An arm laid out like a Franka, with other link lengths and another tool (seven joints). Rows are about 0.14 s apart.
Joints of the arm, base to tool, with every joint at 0 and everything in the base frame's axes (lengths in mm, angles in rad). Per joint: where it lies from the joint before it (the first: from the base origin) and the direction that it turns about. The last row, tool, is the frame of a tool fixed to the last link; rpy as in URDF.
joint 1: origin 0 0 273.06 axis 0 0 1
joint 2: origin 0 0 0 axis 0 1 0
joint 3: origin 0 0 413.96 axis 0 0 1
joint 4: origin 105.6 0 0 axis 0 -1 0
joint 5: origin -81.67 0 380.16 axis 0 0 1
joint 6: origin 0 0 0 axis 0 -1 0
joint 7: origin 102.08 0 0 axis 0 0 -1
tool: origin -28 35 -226.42 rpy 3.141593 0.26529 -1.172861
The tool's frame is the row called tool.
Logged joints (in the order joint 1, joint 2, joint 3, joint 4, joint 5, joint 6, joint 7), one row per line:
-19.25 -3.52 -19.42 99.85 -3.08 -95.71 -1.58
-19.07 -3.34 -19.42 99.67 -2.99 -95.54 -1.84
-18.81 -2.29 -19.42 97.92 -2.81 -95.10 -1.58
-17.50 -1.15 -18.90 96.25 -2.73 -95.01 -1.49
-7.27 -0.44 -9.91 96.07 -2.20 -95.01 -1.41
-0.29 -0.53 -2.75 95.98 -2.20 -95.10 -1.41
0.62 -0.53 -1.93 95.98 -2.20 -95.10 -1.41
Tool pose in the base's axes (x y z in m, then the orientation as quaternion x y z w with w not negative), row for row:
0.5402 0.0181 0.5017 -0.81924 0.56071 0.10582 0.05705
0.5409 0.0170 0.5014 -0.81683 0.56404 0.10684 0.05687
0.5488 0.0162 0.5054 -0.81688 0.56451 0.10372 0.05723
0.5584 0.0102 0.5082 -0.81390 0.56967 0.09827 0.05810
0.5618 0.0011 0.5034 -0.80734 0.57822 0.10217 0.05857
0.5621 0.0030 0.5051 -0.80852 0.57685 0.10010 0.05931
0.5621 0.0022 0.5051 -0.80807 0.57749 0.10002 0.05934
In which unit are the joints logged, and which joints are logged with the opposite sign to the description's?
The joints are logged in degrees. Opposite sign: joint 1, joint 4, joint 6, joint 7.
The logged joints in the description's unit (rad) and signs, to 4 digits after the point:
0.3360 -0.0614 -0.3389 -1.7427 -0.0538 1.6705 0.0276
0.3328 -0.0583 -0.3389 -1.7396 -0.0522 1.6675 0.0321
0.3283 -0.0400 -0.3389 -1.7090 -0.0490 1.6598 0.0276
0.3054 -0.0201 -0.3299 -1.6799 -0.0476 1.6582 0.0260
0.1269 -0.0077 -0.1730 -1.6767 -0.0384 1.6582 0.0246
0.0051 -0.0093 -0.0480 -1.6752 -0.0384 1.6598 0.0246
-0.0108 -0.0093 -0.0337 -1.6752 -0.0384 1.6598 0.0246

